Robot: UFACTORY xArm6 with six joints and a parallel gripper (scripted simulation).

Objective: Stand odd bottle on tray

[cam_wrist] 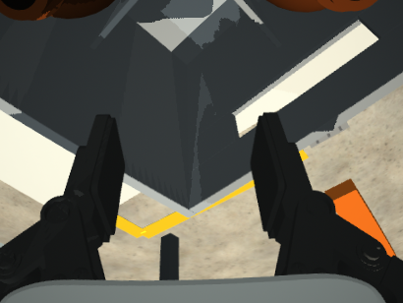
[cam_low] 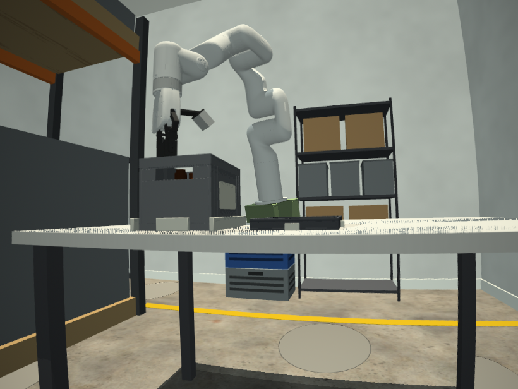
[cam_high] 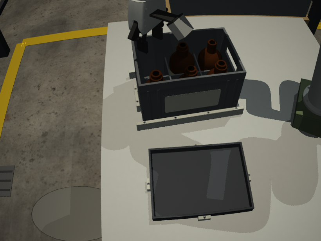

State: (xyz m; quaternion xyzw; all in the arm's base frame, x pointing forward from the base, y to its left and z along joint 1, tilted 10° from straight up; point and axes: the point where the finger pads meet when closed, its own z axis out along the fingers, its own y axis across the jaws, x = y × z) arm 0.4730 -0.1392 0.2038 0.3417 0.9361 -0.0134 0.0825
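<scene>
The dark crate lies 9 cm behind my hand, 4 cm to the left of it and 11 cm below it. The rest, counted from my hand: glass bottle 17 cm behind, 1 cm to the right, 11 cm below; dark tray 9 cm behind, 32 cm to the left, 19 cm below.
</scene>
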